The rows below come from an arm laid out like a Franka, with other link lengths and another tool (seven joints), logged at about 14 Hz.
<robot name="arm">
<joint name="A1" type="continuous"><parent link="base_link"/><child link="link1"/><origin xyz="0 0 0.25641" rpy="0 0 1.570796"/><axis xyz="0 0 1"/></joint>
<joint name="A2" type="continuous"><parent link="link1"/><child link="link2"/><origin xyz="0 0 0" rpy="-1.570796 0 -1.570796"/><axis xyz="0 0 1"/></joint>
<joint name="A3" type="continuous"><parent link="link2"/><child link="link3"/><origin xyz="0 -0.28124 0" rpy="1.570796 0 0"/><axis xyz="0 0 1"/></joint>
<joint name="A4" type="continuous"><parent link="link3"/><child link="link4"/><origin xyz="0.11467 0 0" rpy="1.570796 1.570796 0"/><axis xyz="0 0 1"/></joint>
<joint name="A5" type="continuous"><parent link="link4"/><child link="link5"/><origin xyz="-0.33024 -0.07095 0" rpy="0 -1.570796 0"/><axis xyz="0 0 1"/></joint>
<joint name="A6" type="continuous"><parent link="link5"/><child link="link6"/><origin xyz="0 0 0" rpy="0 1.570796 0"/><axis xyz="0 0 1"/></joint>
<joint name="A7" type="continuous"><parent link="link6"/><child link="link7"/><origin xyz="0 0.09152 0" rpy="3.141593 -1.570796 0"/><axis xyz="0 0 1"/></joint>
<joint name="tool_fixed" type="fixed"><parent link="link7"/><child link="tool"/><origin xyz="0.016 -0.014 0.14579" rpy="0.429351 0 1.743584"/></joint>
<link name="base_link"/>
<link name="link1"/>
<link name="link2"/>
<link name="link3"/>
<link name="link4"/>
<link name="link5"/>
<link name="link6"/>
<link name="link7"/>
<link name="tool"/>
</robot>
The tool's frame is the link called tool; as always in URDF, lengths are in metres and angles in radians. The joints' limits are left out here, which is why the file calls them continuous.
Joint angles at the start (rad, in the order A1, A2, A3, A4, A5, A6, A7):
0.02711 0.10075 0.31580 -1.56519 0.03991 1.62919 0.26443
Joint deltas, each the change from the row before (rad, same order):
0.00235 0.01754 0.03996 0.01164 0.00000 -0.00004 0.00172
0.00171 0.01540 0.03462 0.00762 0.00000 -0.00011 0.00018
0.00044 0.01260 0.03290 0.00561 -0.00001 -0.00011 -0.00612
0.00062 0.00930 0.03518 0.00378 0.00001 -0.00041 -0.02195
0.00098 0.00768 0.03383 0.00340 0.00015 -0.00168 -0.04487
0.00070 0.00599 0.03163 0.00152 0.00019 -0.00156 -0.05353
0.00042 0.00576 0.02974 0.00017 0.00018 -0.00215 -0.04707
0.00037 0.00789 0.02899 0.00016 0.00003 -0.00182 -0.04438
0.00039 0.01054 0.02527 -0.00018 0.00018 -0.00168 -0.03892
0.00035 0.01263 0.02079 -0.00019 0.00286 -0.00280 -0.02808
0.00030 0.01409 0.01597 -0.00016 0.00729 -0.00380 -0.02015
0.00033 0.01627 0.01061 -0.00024 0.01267 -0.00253 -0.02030
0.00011 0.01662 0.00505 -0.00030 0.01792 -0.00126 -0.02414
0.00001 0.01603 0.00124 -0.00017 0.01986 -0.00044 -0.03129
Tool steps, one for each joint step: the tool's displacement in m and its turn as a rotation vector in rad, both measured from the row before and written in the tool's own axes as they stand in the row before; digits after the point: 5 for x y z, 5 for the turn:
0.00571 0.02205 -0.00423 -0.00481 -0.00779 -0.04027
0.00500 0.01919 -0.00248 -0.00393 -0.00463 -0.03670
0.00488 0.01743 -0.00253 -0.00389 -0.00700 -0.03930
0.00598 0.01836 -0.00396 -0.00381 -0.01571 -0.05553
0.00560 0.01809 -0.00450 -0.00374 -0.02506 -0.07545
0.00467 0.01720 -0.00428 -0.00346 -0.02800 -0.08095
0.00374 0.01638 -0.00343 -0.00327 -0.02325 -0.07360
0.00250 0.01629 -0.00236 -0.00436 -0.02046 -0.07086
0.00101 0.01473 -0.00027 -0.00577 -0.01457 -0.06323
0.00008 0.01279 0.00168 -0.00936 -0.00541 -0.05021
-0.00050 0.01081 0.00330 -0.01442 0.00218 -0.03925
-0.00148 0.00882 0.00508 -0.02106 0.00524 -0.03443
-0.00214 0.00641 0.00604 -0.02671 0.00506 -0.03180
-0.00252 0.00446 0.00625 -0.02864 0.00162 -0.03357

